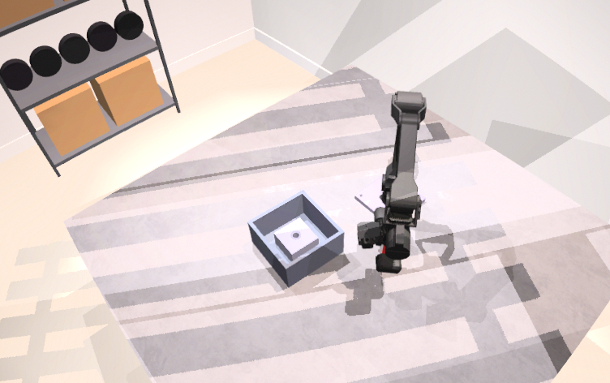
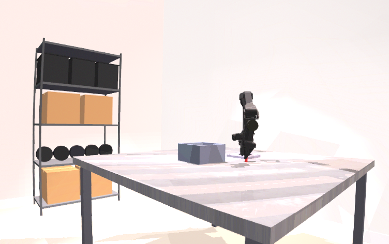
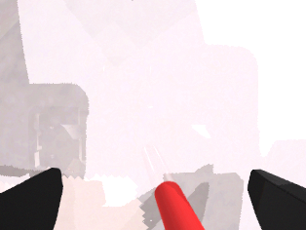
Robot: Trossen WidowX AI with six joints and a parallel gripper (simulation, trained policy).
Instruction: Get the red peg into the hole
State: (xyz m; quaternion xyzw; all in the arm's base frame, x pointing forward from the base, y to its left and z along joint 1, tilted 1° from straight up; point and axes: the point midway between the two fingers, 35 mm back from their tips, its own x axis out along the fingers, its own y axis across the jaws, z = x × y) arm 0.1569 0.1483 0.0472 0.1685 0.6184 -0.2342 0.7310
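My gripper tip is 20 mm past the red peg and 10 mm below it. From my gripper tip the other things lie so: grey box (170 mm ahead, 160 mm to the right); then pale plate (170 mm ahead, 160 mm to the right, 20 mm above).
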